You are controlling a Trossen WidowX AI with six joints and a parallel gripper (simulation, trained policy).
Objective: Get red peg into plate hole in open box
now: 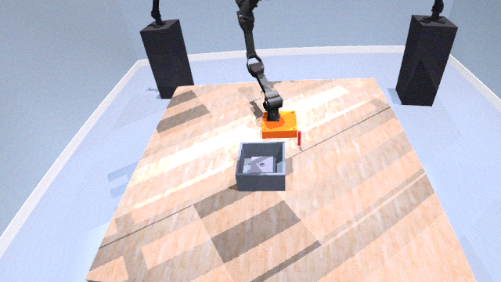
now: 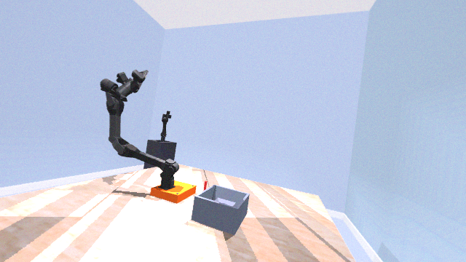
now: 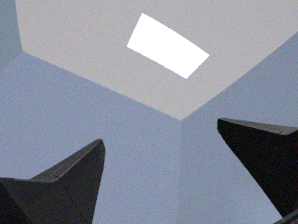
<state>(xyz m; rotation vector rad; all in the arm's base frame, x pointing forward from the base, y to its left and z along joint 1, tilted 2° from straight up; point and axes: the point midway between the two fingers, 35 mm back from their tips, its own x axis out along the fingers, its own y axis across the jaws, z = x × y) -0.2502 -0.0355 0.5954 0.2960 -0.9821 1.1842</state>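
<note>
Now: the red peg 420 mm ahead of my gripper tip, 170 mm to the left of it and 610 mm below it. From my gripper tip the other things lie so: grey box: 610 mm ahead, 20 mm to the left, 630 mm below.
</note>
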